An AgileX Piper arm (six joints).
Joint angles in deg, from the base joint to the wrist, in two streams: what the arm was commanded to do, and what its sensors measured. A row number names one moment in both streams.
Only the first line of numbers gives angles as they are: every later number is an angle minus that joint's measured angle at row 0.
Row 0, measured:
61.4 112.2 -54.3 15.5 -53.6 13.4
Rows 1 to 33, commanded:
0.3 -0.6 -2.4 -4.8 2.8 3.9
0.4 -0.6 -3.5 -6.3 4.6 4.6
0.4 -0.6 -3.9 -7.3 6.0 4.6
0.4 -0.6 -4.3 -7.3 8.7 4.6
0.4 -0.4 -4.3 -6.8 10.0 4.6
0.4 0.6 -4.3 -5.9 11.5 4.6
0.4 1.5 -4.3 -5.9 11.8 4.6
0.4 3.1 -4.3 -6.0 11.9 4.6
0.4 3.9 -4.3 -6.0 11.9 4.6
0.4 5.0 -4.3 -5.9 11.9 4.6
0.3 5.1 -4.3 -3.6 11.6 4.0
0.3 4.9 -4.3 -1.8 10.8 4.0
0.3 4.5 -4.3 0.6 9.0 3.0
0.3 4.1 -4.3 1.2 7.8 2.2
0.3 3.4 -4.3 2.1 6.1 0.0
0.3 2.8 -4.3 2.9 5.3 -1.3
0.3 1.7 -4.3 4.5 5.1 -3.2
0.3 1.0 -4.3 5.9 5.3 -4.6
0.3 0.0 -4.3 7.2 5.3 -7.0
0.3 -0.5 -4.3 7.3 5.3 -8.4
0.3 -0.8 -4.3 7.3 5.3 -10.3
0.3 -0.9 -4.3 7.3 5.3 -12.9
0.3 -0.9 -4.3 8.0 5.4 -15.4
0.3 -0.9 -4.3 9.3 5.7 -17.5
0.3 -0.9 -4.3 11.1 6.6 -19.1
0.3 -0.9 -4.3 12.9 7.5 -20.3
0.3 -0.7 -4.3 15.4 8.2 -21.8
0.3 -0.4 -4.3 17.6 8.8 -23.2
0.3 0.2 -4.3 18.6 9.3 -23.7
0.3 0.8 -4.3 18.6 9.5 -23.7
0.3 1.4 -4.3 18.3 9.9 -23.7
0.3 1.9 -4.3 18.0 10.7 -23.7
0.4 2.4 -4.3 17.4 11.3 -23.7
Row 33, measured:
0.4 0.4 -4.2 17.6 9.0 -22.5
